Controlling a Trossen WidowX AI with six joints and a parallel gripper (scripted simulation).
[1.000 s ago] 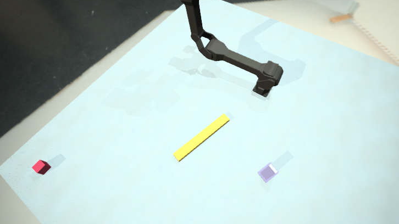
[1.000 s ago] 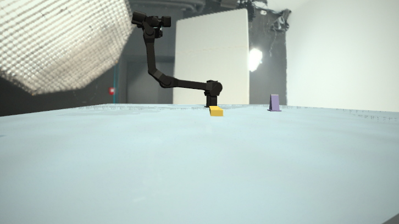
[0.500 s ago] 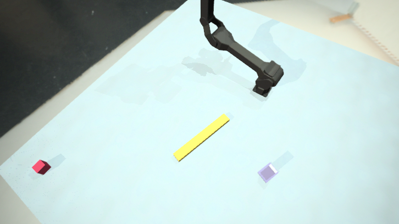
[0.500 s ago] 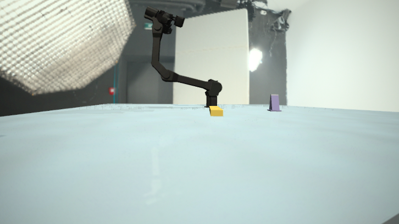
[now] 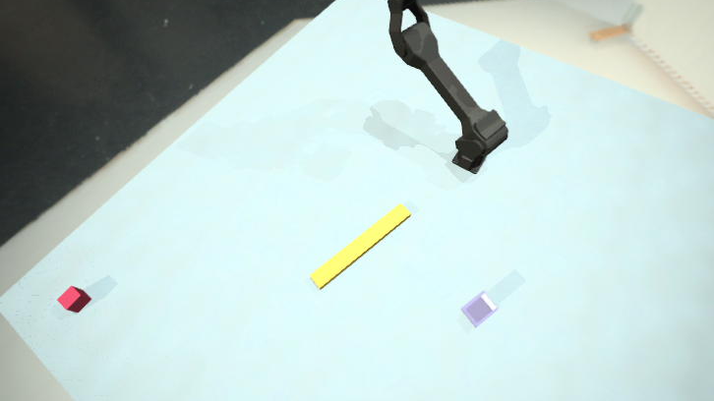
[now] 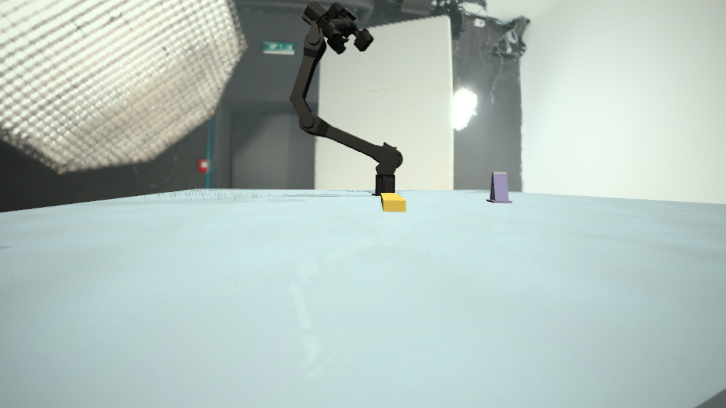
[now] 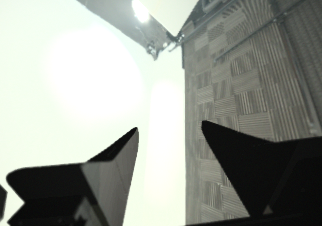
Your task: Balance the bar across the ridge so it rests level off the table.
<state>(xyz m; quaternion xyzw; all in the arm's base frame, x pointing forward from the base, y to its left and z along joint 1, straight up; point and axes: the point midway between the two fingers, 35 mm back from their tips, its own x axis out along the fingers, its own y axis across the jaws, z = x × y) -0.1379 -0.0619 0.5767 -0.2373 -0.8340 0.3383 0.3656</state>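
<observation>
My gripper tip is 580 mm above the yellow bar, 480 mm short of it and 50 mm to the left of it. Round my gripper tip: red cube: 900 mm ahead, 580 mm below, 460 mm to the right.
</observation>
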